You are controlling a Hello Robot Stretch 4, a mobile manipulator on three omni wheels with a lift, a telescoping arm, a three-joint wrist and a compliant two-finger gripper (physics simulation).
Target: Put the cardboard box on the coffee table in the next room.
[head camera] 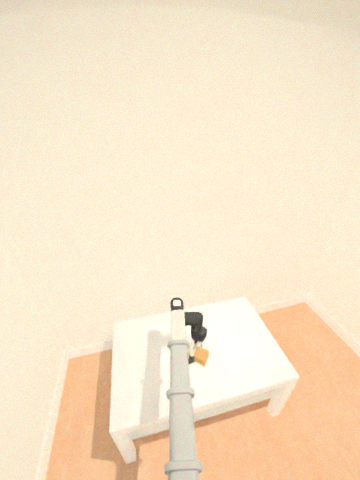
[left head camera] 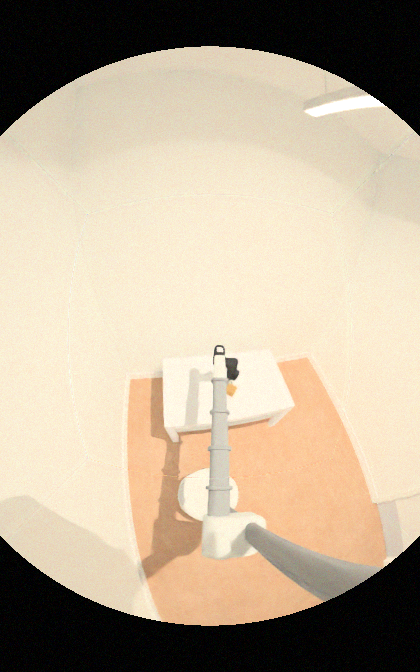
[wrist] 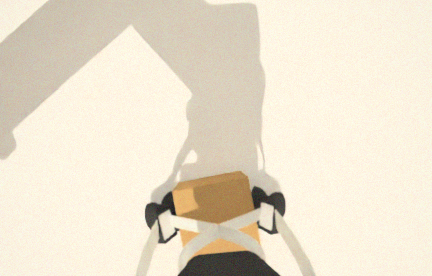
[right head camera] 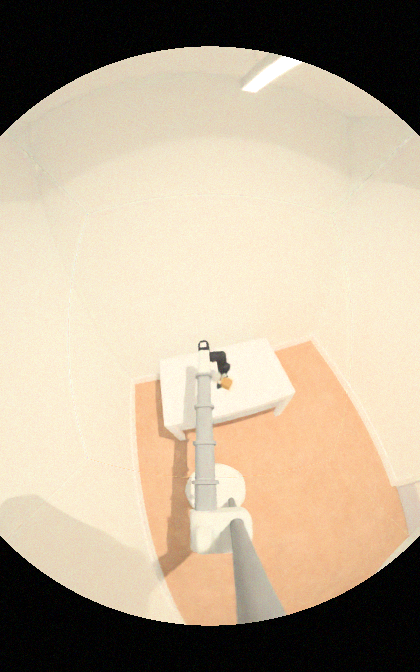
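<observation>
The cardboard box (head camera: 202, 356) (left head camera: 231, 389) (right head camera: 226, 383) (wrist: 222, 202) is small and orange-brown. My gripper (head camera: 195, 352) (right head camera: 223, 380) (wrist: 215, 204) is shut on it, with a black fingertip pad on either side in the wrist view. The white coffee table (head camera: 250, 345) (left head camera: 265, 390) (right head camera: 260, 370) (wrist: 350, 100) lies beneath the box and gripper. In the wrist view, the shadows of the box and fingertips meet them closely, so the box is at or very near the tabletop. Its underside is hidden, so I cannot tell whether it touches.
My grey telescoping arm (head camera: 181, 415) (left head camera: 219, 450) (right head camera: 205, 430) reaches over the table and hides part of its left half. A pale wall (head camera: 180, 175) stands right behind the table. A white round thing (left head camera: 192, 495) (right head camera: 232, 487) shows on the orange floor (left head camera: 300, 480) (right head camera: 300, 475) under the arm.
</observation>
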